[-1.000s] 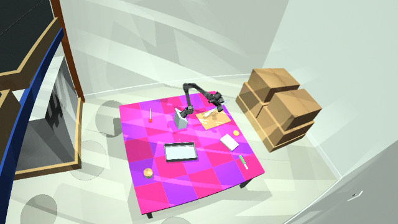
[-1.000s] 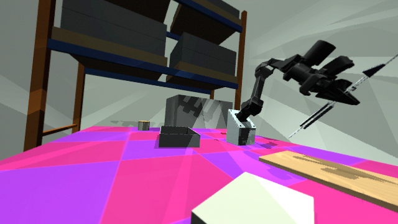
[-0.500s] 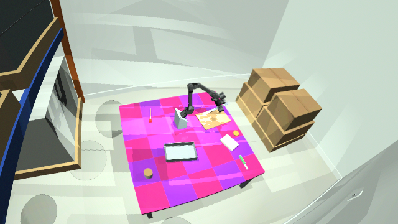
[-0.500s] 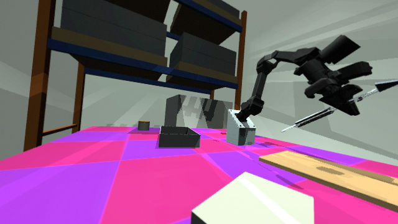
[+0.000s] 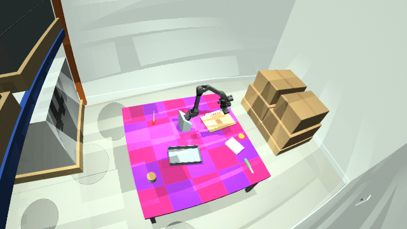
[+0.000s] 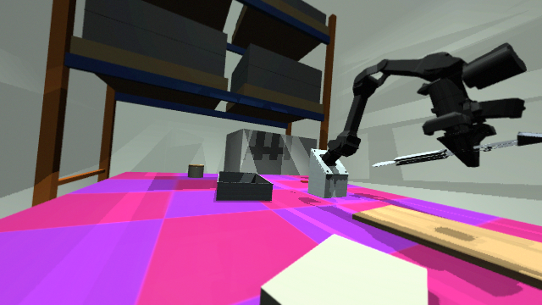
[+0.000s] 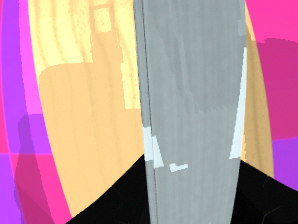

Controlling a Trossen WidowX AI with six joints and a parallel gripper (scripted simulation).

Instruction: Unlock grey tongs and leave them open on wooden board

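The wooden board is 16 cm below my gripper tip, 2 cm behind it and 1 cm to the right of it. Round my gripper tip: white block 36 cm ahead, 15 cm below, 5 cm to the right; then roasting tin 59 cm to the right, 25 cm ahead, 13 cm below; then yellow disc 28 cm ahead, 15 cm below, 11 cm to the left.
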